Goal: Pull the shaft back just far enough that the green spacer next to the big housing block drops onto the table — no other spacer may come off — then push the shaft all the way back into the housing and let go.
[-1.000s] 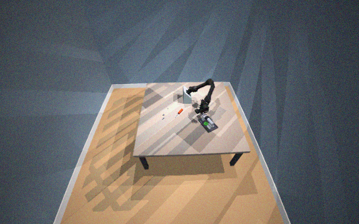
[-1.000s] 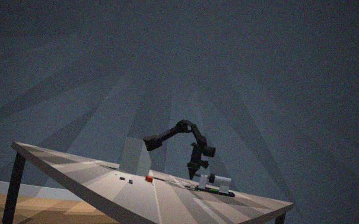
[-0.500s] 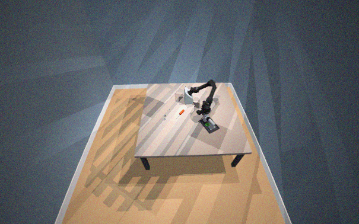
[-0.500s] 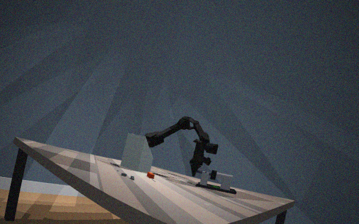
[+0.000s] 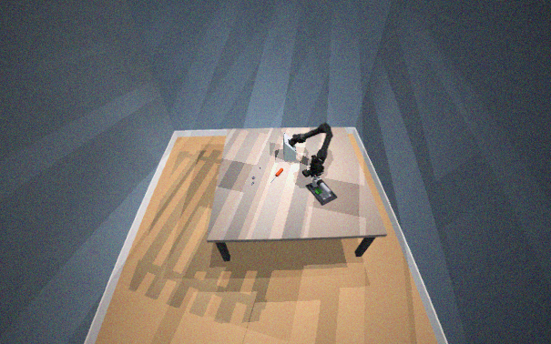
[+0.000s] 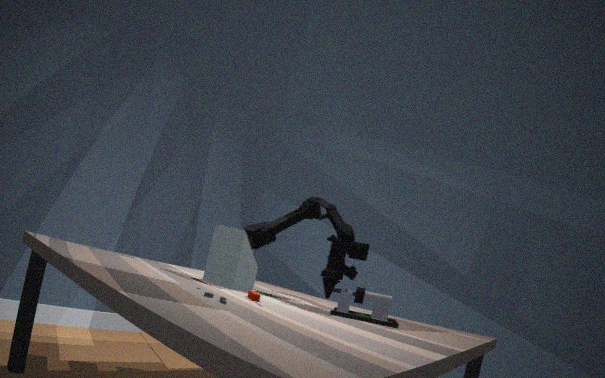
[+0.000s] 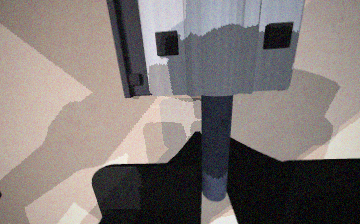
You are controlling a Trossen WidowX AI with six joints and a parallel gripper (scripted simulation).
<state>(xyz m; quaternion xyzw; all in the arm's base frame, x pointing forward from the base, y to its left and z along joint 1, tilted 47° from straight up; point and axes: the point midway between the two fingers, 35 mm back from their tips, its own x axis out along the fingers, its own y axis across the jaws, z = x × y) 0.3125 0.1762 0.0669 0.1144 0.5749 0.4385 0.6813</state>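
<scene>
Right now my gripper tip is 6 cm short of the dark blue shaft, 3 cm to the right of it and 3 cm below it. Round my gripper tip: green spacer 13 cm ahead, 4 cm to the left, 3 cm below; then dark spacer 10 cm ahead, 5 cm to the left, 3 cm above; then red-handled screwdriver 5 cm behind, 30 cm to the right, 4 cm below.
</scene>
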